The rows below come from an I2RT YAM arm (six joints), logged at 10 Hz.
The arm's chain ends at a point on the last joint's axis. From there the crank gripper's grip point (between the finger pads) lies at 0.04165 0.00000 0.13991 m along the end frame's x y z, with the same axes.
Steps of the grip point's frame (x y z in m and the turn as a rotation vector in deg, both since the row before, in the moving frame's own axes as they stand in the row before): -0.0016, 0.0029, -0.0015, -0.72, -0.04, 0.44; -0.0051, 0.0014, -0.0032, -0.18, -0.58, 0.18; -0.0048, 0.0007, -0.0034, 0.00, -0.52, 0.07; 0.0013, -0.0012, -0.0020, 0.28, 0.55, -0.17; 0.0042, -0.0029, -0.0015, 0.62, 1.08, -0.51; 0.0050, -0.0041, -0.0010, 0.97, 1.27, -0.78; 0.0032, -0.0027, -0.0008, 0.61, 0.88, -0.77; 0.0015, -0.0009, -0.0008, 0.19, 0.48, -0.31; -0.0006, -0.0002, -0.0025, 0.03, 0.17, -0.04
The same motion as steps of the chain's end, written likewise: -0.0015, 0.0008, -0.0015, -0.72, -0.04, 0.44; -0.0037, 0.0008, -0.0036, -0.18, -0.58, 0.18; -0.0035, 0.0006, -0.0038, 0.00, -0.52, 0.07; 0.0000, -0.0004, -0.0016, 0.28, 0.55, -0.17; 0.0016, -0.0010, -0.0007, 0.62, 1.08, -0.51; 0.0019, -0.0012, 0.0000, 0.97, 1.27, -0.78; 0.0011, -0.0006, -0.0001, 0.61, 0.88, -0.77; 0.0003, -0.0002, -0.0004, 0.19, 0.48, -0.31; -0.0010, -0.0001, -0.0024, 0.03, 0.17, -0.04
